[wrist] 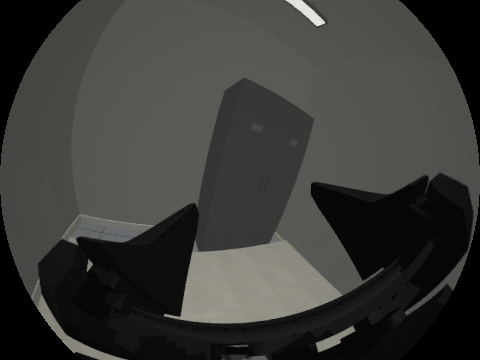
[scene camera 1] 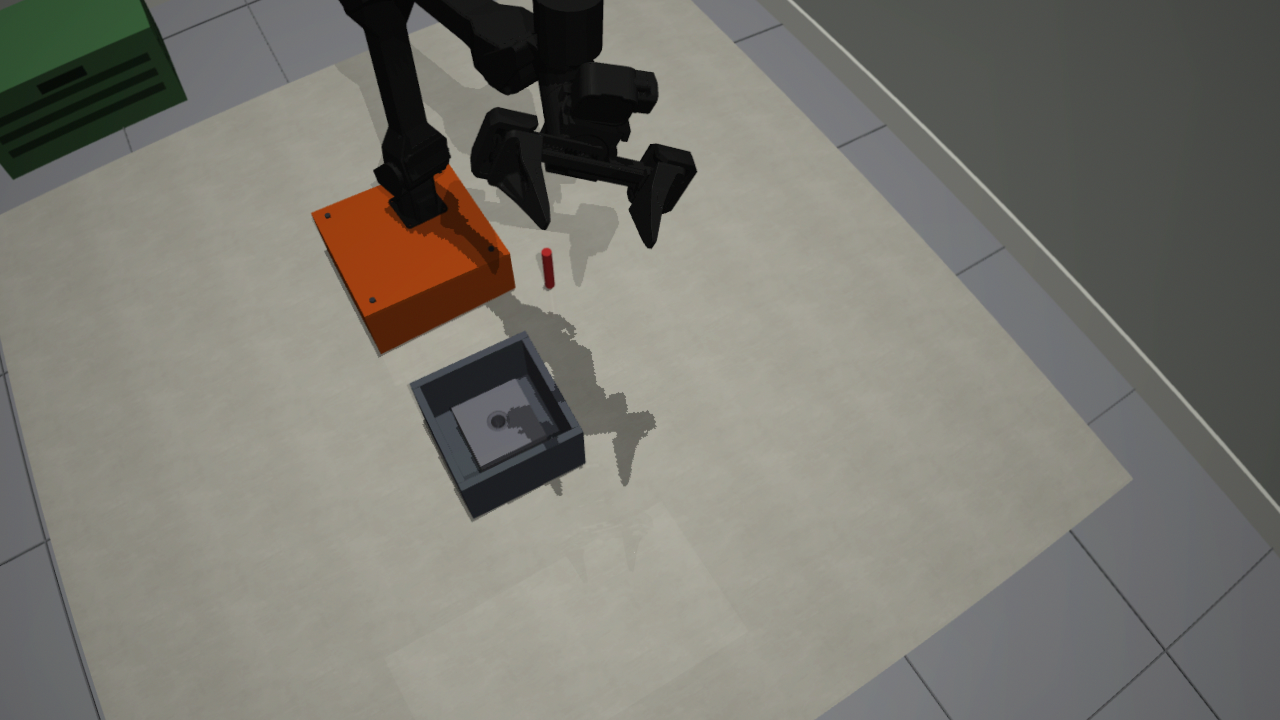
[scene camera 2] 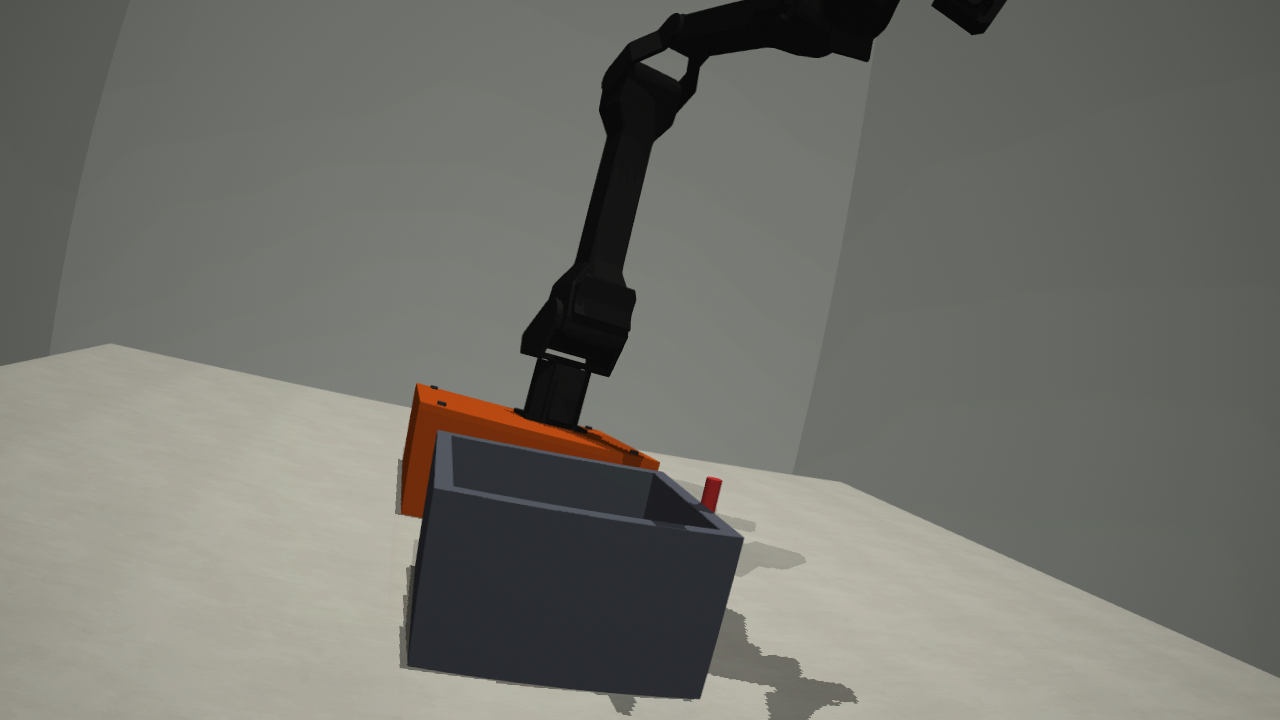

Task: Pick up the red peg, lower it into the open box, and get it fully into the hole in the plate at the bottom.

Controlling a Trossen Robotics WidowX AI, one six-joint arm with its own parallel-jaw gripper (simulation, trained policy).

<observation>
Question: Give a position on a dark grey box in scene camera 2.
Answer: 534,567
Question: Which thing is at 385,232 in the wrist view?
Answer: My gripper.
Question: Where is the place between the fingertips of my gripper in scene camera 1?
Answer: At 600,235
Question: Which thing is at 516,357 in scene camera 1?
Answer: A dark grey box.
</observation>
